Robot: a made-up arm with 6 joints.
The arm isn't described. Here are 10 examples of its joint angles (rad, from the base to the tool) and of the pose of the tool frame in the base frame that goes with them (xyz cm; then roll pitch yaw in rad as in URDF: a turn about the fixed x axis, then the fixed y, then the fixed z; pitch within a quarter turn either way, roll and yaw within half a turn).
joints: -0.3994 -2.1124 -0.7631 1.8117 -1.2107 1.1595
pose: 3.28 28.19 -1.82 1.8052 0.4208 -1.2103
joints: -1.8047 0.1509 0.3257 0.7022 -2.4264 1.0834
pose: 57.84 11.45 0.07 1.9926 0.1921 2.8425
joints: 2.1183 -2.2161 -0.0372 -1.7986 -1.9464 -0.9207
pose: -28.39 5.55 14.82 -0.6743 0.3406 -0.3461
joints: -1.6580 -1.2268 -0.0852 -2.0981 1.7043 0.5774
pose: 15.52 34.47 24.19 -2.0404 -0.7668 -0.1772
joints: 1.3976 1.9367 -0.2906 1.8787 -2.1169 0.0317
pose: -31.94 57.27 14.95 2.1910 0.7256 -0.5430
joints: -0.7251 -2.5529 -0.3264 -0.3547 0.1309 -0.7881
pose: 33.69 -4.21 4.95 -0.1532 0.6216 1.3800
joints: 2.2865 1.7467 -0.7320 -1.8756 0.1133 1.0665
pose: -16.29 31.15 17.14 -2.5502 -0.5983 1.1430
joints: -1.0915 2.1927 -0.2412 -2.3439 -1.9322 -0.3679
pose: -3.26 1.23 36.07 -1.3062 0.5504 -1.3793
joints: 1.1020 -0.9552 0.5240 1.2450 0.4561 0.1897
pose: -15.53 22.11 -7.88 1.2522 0.6897 -1.4477
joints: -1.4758 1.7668 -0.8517 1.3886 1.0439 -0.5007
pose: 22.22 -11.44 -3.85 0.8702 -0.4190 -0.5975
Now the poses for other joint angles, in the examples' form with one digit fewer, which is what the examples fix.
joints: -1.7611 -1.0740 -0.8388 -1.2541 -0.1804 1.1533
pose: 35.8 2.7 23.0 -2.749 -0.024 2.415
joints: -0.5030 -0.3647 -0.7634 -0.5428 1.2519 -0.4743
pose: -0.2 -10.0 13.9 -0.208 0.746 -1.436
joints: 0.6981 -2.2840 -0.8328 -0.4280 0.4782 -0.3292
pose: -14.1 -8.5 -5.9 0.041 0.047 -0.262
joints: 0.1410 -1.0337 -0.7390 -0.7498 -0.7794 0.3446
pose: -14.8 -26.2 -0.3 -2.067 -0.956 0.774
